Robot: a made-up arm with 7 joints. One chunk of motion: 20 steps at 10 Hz.
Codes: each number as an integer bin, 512 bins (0 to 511) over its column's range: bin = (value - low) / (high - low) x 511, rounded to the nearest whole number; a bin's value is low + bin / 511 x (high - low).
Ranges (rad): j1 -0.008..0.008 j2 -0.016..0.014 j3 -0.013..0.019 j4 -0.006..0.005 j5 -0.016..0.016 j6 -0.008..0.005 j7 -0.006..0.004
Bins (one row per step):
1: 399 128 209 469 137 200 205
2: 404 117 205 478 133 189 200
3: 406 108 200 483 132 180 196
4: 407 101 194 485 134 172 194
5: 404 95 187 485 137 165 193
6: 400 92 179 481 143 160 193
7: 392 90 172 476 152 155 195
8: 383 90 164 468 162 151 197
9: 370 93 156 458 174 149 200
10: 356 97 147 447 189 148 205
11: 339 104 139 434 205 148 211
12: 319 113 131 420 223 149 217
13: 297 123 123 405 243 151 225
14: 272 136 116 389 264 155 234
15: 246 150 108 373 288 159 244
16: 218 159 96 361 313 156 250
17: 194 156 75 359 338 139 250
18: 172 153 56 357 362 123 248
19: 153 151 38 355 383 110 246
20: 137 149 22 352 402 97 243
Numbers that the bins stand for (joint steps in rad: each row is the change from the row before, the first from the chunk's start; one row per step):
1: 0.00449 -0.00849 0.00009 0.00410 -0.00742 -0.00291 -0.00199
2: 0.00465 -0.00913 -0.00016 0.00429 -0.00767 -0.00319 -0.00209
3: 0.00471 -0.00966 -0.00048 0.00440 -0.00773 -0.00342 -0.00216
4: 0.00474 -0.01007 -0.00085 0.00444 -0.00761 -0.00362 -0.00220
5: 0.00465 -0.01042 -0.00129 0.00444 -0.00742 -0.00380 -0.00222
6: 0.00452 -0.01060 -0.00179 0.00435 -0.00705 -0.00393 -0.00222
7: 0.00427 -0.01072 -0.00223 0.00425 -0.00648 -0.00406 -0.00218
8: 0.00399 -0.01072 -0.00273 0.00407 -0.00586 -0.00416 -0.00214
9: 0.00359 -0.01054 -0.00323 0.00386 -0.00510 -0.00421 -0.00209
10: 0.00315 -0.01031 -0.00379 0.00362 -0.00416 -0.00423 -0.00199
11: 0.00261 -0.00989 -0.00430 0.00334 -0.00316 -0.00423 -0.00187
12: 0.00199 -0.00937 -0.00480 0.00304 -0.00204 -0.00421 -0.00175
13: 0.00130 -0.00878 -0.00530 0.00272 -0.00078 -0.00416 -0.00160
14: 0.00052 -0.00802 -0.00574 0.00237 0.00053 -0.00406 -0.00142
15: -0.00030 -0.00719 -0.00624 0.00203 0.00204 -0.00395 -0.00123
16: -0.00117 -0.00667 -0.00699 0.00177 0.00360 -0.00403 -0.00111
17: -0.00193 -0.00684 -0.00830 0.00173 0.00517 -0.00446 -0.00111
18: -0.00261 -0.00702 -0.00949 0.00168 0.00667 -0.00487 -0.00115
19: -0.00321 -0.00714 -0.01062 0.00164 0.00798 -0.00520 -0.00119
20: -0.00371 -0.00725 -0.01162 0.00158 0.00917 -0.00553 -0.00124

